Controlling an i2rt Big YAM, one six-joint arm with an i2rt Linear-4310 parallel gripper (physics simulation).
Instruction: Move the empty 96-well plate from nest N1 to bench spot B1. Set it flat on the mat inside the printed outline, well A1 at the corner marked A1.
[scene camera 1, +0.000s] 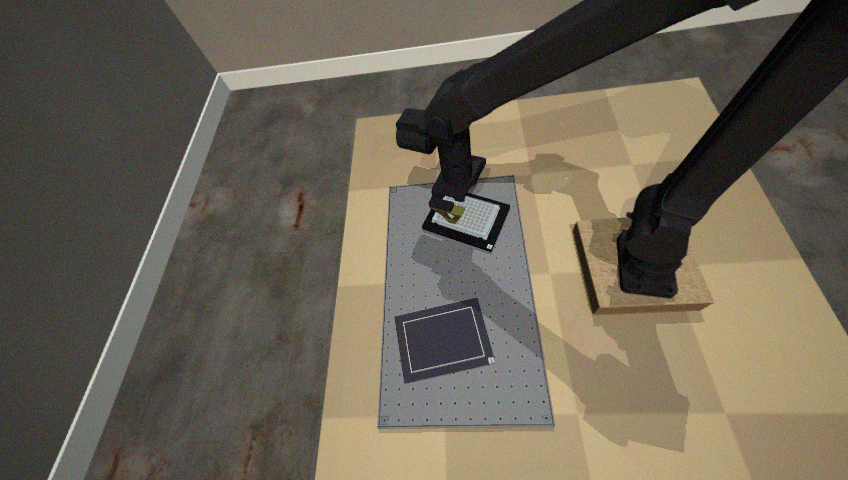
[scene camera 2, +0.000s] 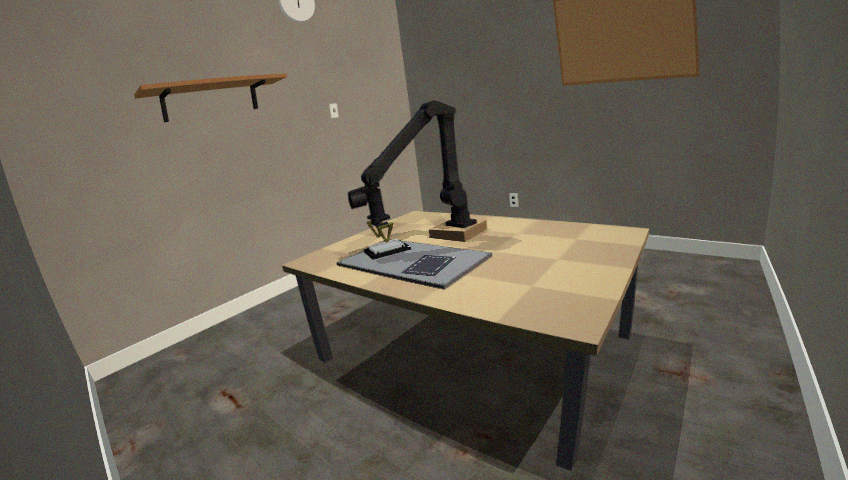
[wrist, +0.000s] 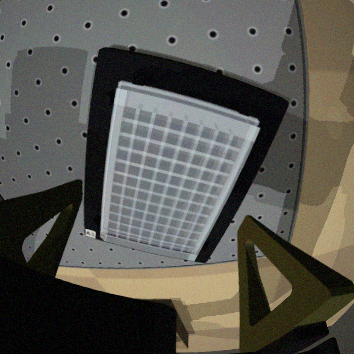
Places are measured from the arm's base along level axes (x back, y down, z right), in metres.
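Pixels of known places: gripper, between the fingertips: (scene camera 1: 460, 204) (scene camera 2: 382, 239) (wrist: 163, 207); arm's base, origin of its link: (scene camera 1: 643, 265) (scene camera 2: 461, 224).
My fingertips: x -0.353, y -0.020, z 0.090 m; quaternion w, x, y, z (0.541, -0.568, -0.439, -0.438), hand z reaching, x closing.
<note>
Ahead of a thing's pixels: the offset from my fingertips to its top centre. "spot": to the spot under its first point. Level surfaces: height alone.
The clear 96-well plate @[dz -0.002, dx +0.009, dy +0.023 m] (scene camera 1: 480, 220) (scene camera 2: 386, 247) (wrist: 170, 175) sits in black nest N1 @[dz -0.002, dx +0.009, dy +0.027 m] (scene camera 1: 501, 221) (scene camera 2: 389, 253) (wrist: 95, 125). The nest's A1 label @[spot: dz -0.073, dx +0.069, dy +0.037 m] (scene camera 1: 489, 246) (wrist: 90, 233) is at its lower left corner in the wrist view. My gripper (scene camera 1: 455, 215) (scene camera 2: 384, 237) (wrist: 163, 207) is open and empty above the plate. In the wrist view its fingers stand wide, one on each side of the plate. In scene camera 1 the gripper hides part of the plate. The dark B1 mat @[dy +0.047 m] (scene camera 1: 443, 342) (scene camera 2: 429, 264) has a white printed outline @[spot: dz -0.302, dx -0.062, dy +0.047 m] (scene camera 1: 407, 347) and an A1 label @[spot: dz -0.300, dx +0.094, dy +0.047 m] (scene camera 1: 490, 360).
Nest and mat are on a grey perforated board (scene camera 1: 464, 404) (wrist: 200, 52) on the checkered table @[dy +0.062 m] (scene camera 1: 767, 356) (scene camera 2: 571, 282). The arm's base stands on a wooden block (scene camera 1: 690, 291) (scene camera 2: 447, 233) beside the board. A wall shelf (scene camera 2: 208, 84) hangs behind.
</note>
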